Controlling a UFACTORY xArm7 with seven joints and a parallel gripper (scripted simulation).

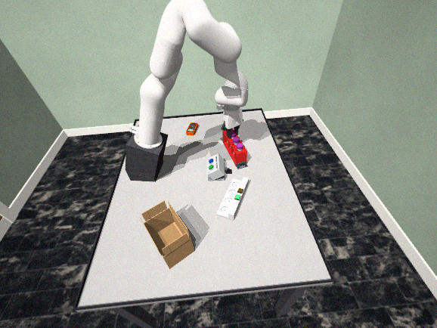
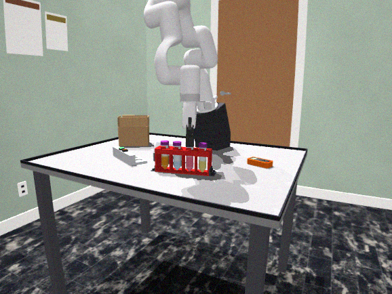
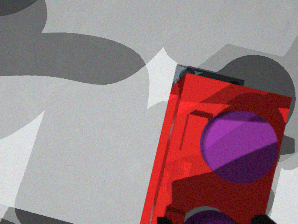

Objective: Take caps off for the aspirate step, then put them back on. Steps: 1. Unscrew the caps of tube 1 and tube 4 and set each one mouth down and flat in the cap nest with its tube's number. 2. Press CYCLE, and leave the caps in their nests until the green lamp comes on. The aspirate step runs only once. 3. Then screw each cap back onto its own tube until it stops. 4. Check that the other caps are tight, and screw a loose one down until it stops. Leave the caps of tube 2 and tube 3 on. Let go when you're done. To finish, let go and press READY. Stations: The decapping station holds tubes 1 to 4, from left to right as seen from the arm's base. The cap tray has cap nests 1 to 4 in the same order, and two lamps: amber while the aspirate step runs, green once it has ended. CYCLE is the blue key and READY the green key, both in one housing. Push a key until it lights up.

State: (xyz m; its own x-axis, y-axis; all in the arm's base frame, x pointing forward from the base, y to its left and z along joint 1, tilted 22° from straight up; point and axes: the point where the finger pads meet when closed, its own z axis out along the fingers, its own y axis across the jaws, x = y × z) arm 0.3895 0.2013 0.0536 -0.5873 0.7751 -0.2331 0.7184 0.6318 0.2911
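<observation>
The green key lies 90 mm behind my hand, 210 mm to the right of it and 60 mm below it. The rest, counted from my hand: blue key 100 mm behind, 170 mm to the right, 60 mm below; grey key housing 80 mm behind, 180 mm to the right, 80 mm below; orange device 280 mm behind, 170 mm to the left, 120 mm below.
</observation>
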